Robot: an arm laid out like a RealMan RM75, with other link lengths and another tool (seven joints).
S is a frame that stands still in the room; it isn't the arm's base.
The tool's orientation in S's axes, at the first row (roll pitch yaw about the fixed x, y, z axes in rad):
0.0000, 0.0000, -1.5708
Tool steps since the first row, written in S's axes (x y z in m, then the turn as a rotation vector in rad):
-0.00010, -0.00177, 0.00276, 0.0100, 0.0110, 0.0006
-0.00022, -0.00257, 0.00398, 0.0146, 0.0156, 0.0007
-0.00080, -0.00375, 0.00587, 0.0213, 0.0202, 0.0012
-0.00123, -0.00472, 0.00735, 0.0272, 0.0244, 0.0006
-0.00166, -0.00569, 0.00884, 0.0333, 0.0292, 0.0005
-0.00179, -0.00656, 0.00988, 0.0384, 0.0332, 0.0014
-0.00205, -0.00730, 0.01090, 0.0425, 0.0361, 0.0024
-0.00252, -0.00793, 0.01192, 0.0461, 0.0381, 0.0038
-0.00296, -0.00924, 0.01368, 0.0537, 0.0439, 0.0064
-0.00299, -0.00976, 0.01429, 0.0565, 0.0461, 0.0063
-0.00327, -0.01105, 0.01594, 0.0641, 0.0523, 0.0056
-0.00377, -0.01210, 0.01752, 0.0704, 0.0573, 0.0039
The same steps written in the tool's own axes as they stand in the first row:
0.00177, -0.00010, 0.00276, -0.0110, 0.0100, 0.0006
0.00257, -0.00022, 0.00398, -0.0156, 0.0146, 0.0007
0.00375, -0.00080, 0.00587, -0.0202, 0.0213, 0.0012
0.00472, -0.00123, 0.00735, -0.0244, 0.0272, 0.0006
0.00569, -0.00166, 0.00884, -0.0292, 0.0333, 0.0005
0.00656, -0.00179, 0.00988, -0.0332, 0.0384, 0.0014
0.00730, -0.00205, 0.01090, -0.0361, 0.0425, 0.0024
0.00793, -0.00252, 0.01192, -0.0381, 0.0461, 0.0038
0.00924, -0.00296, 0.01368, -0.0439, 0.0537, 0.0064
0.00976, -0.00299, 0.01429, -0.0461, 0.0565, 0.0063
0.01105, -0.00327, 0.01594, -0.0523, 0.0641, 0.0056
0.01210, -0.00377, 0.01752, -0.0573, 0.0704, 0.0039

